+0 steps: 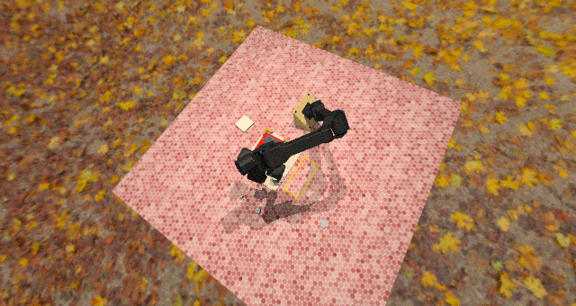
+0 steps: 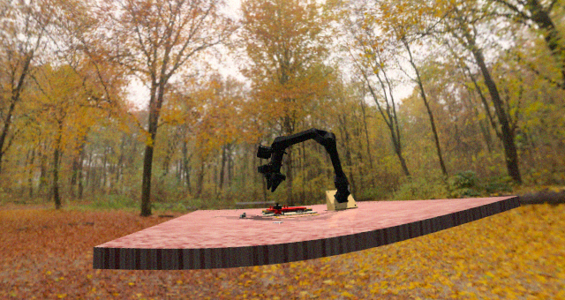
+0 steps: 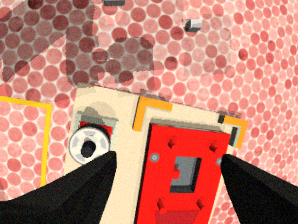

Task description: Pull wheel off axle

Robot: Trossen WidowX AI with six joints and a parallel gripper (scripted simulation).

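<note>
Now: gripper tip 20 mm past the wheel, 50 mm to the right of it and 80 mm above it. The rest, counted from my gripper tip: cream square tile 190 mm behind, 260 mm to the right, 120 mm below; then black upright axle 30 mm behind, 50 mm to the left, 90 mm below.
</note>
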